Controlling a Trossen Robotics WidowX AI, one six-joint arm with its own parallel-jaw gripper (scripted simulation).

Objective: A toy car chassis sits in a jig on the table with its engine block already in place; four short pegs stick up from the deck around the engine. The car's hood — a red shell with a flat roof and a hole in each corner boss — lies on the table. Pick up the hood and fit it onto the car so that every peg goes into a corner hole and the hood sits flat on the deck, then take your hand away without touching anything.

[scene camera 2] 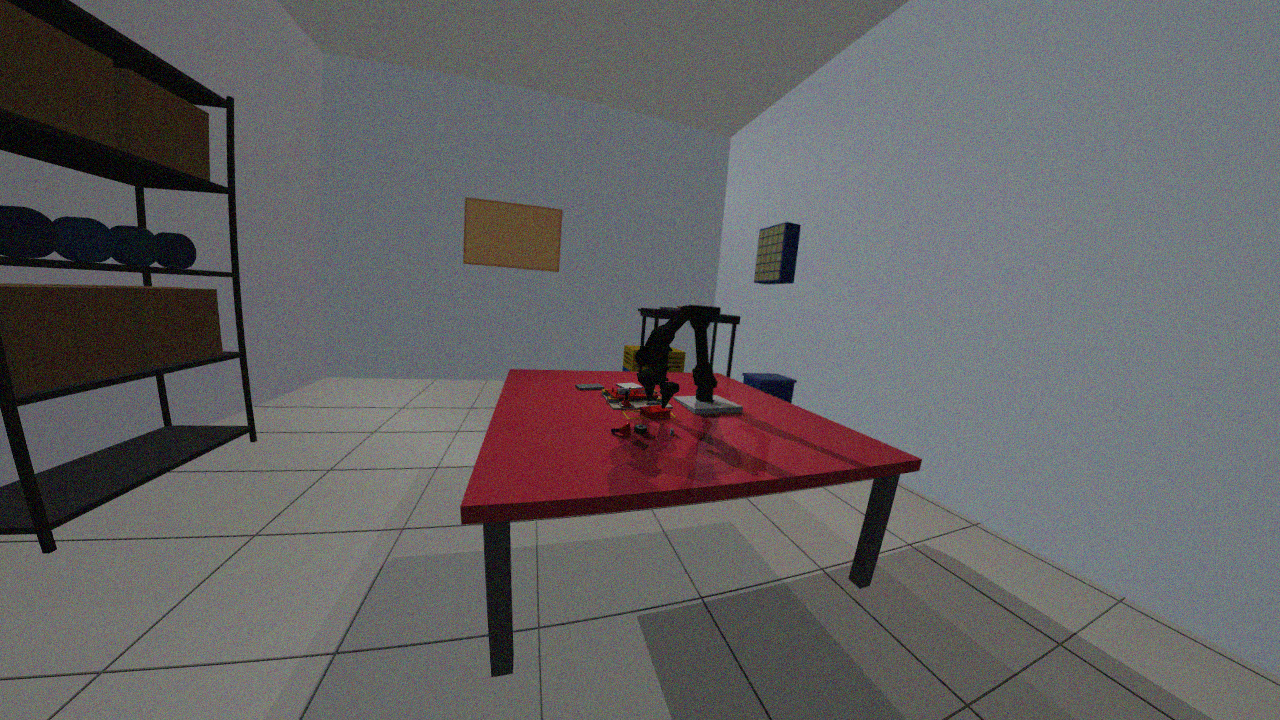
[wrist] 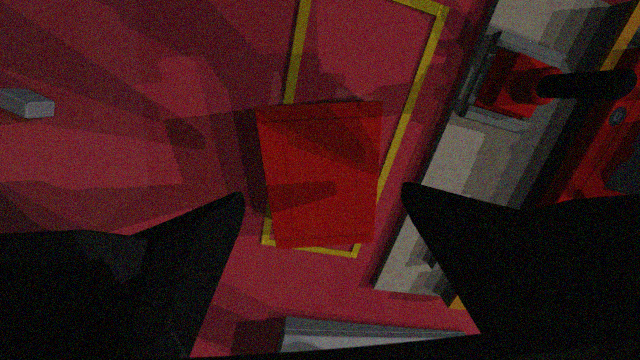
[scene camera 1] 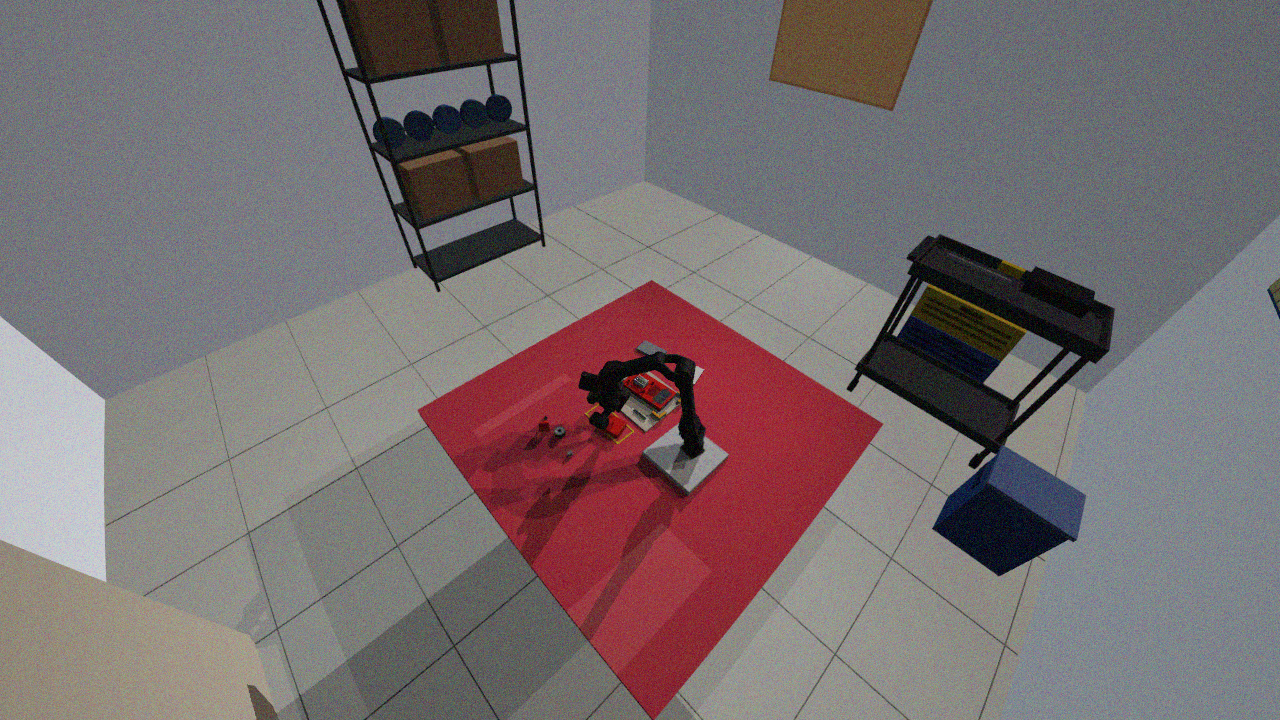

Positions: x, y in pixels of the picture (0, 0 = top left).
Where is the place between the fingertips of my gripper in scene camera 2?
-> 655, 404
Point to a pale jig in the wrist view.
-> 480, 154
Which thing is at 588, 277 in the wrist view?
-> My gripper.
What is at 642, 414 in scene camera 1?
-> A pale jig.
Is my gripper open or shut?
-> Open.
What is my gripper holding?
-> Nothing.
